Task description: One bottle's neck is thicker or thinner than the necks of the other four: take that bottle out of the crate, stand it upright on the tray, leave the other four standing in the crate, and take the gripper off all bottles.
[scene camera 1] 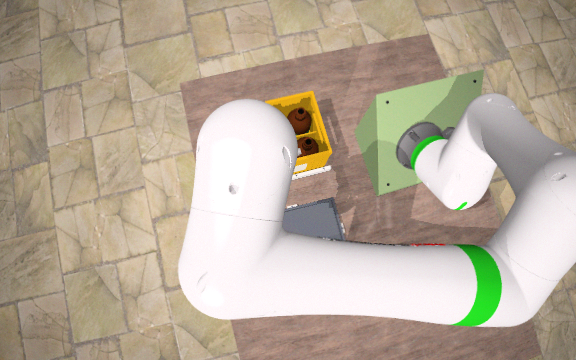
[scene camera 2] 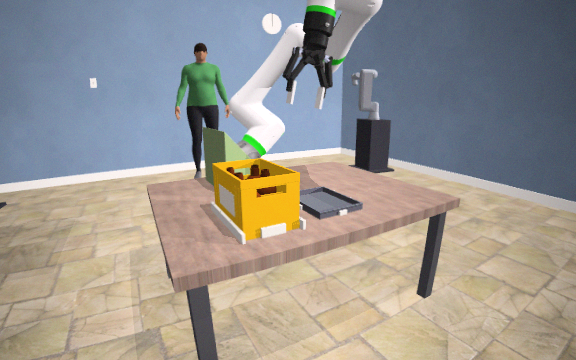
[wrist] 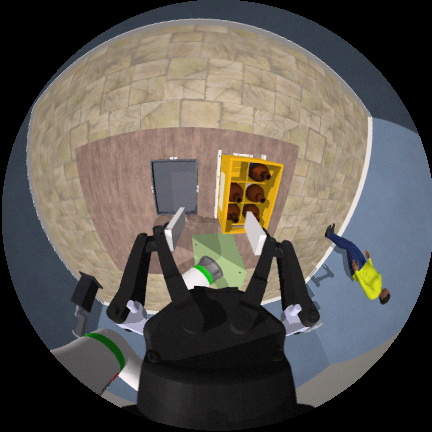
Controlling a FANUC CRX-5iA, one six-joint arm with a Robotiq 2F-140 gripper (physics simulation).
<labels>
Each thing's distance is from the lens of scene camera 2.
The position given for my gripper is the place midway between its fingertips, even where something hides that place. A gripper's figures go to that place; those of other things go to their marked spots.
my gripper [scene camera 2: 303,106]: 0.94 m
dark grey tray [scene camera 2: 321,202]: 1.13 m
</labels>
